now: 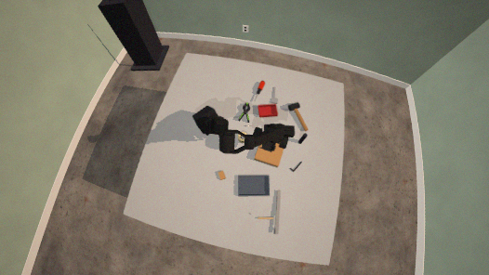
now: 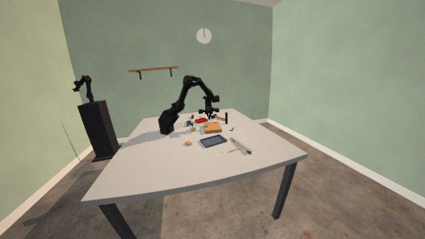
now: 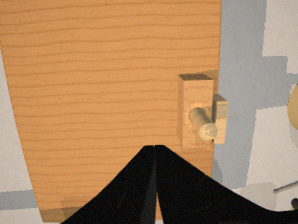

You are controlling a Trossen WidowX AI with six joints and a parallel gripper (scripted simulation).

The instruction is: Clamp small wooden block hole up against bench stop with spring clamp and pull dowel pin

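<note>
Now: hand 30 mm past the dowel pin, 10 mm to the right of it and 80 mm above it. Also, from my hand: small wooden block: 30 mm behind, 10 mm to the left, 90 mm below; then bench stop: 40 mm behind, 20 mm to the left, 90 mm below; then wooden board: 30 mm ahead, 120 mm below.
</note>
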